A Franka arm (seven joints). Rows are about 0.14 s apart.
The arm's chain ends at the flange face. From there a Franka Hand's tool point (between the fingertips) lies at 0.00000 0.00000 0.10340 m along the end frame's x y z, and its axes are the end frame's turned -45 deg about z.
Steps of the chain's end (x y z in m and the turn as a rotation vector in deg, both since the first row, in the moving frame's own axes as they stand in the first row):
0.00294 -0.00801 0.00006 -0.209 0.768 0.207
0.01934 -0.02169 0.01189 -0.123 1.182 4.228
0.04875 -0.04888 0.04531 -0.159 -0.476 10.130
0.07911 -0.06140 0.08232 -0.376 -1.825 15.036
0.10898 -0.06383 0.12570 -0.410 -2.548 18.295
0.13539 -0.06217 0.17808 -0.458 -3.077 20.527
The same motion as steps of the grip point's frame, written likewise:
0.00845 -0.00234 0.00005 -0.691 0.395 0.207
0.03030 0.00005 0.01187 -0.923 0.749 4.228
0.06826 -0.00057 0.04531 0.224 -0.449 10.130
0.09682 0.01033 0.08227 1.025 -1.556 15.036
0.11892 0.02865 0.12560 1.512 -2.092 18.295
0.13588 0.04771 0.17793 1.852 -2.500 20.527

